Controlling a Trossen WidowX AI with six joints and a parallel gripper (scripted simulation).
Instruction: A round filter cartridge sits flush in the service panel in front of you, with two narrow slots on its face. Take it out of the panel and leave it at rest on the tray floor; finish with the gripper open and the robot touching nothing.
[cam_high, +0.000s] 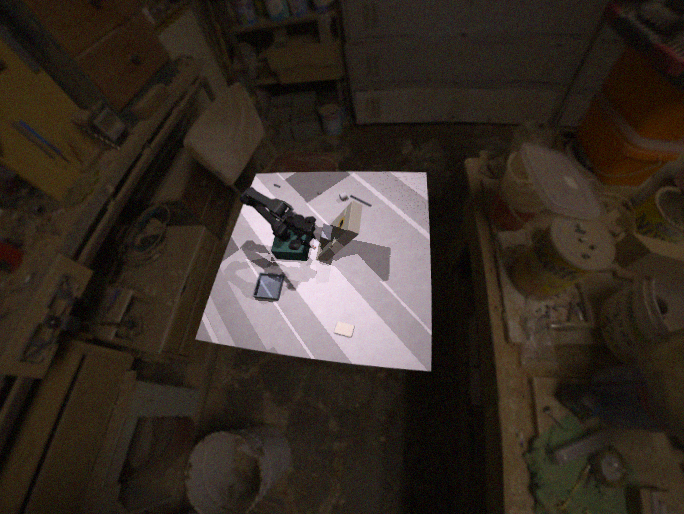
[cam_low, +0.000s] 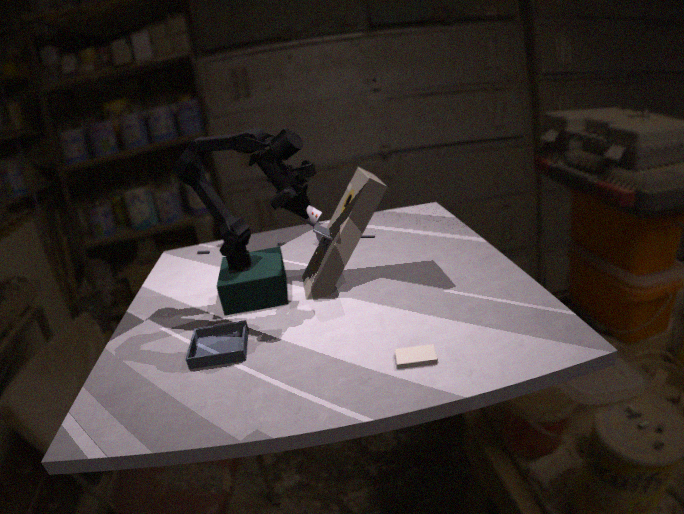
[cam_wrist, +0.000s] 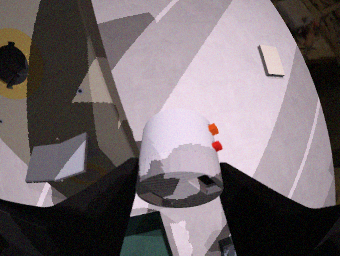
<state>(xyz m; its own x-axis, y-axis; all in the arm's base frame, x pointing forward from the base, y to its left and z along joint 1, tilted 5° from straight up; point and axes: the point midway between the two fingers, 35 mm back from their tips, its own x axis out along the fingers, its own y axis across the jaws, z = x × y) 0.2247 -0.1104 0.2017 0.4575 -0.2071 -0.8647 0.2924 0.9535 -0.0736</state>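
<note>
Right now my gripper tip is 30 cm past the dark tray, 26 cm above it and 15 cm to the left of it. Also, from my gripper tip: beige service panel 14 cm to the left, 10 cm below, 9 cm ahead; round filter cartridge right at my gripper tip; ledge 14 cm to the left, 12 cm below, 3 cm ahead.
</note>
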